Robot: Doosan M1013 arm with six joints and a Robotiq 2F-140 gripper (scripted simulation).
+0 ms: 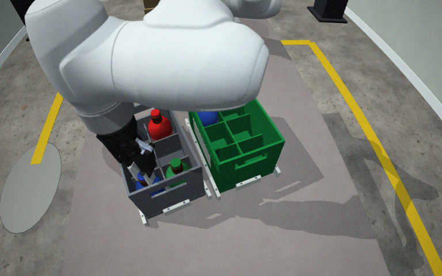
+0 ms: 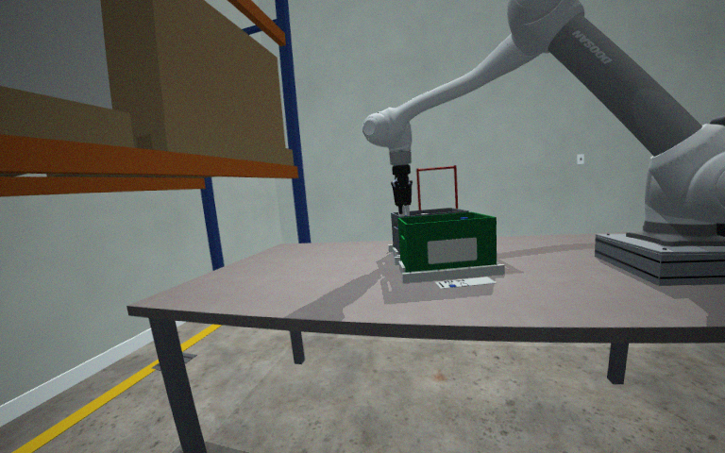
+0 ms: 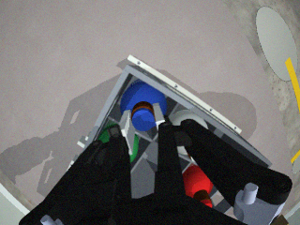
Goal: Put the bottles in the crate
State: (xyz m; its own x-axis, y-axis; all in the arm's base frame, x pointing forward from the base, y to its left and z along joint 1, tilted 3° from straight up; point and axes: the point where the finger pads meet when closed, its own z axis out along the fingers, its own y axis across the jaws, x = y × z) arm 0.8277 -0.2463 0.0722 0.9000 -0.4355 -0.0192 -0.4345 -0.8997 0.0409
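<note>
The green bottle is 80 mm to the left of my hand, 80 mm below it and 20 mm behind it. Round my hand: grey crate 100 mm behind, 90 mm below, 10 mm to the left; then red-label bottle 200 mm behind, 80 mm below, 20 mm to the left; then white-label bottle 80 mm below, 80 mm behind, 30 mm to the right.
</note>
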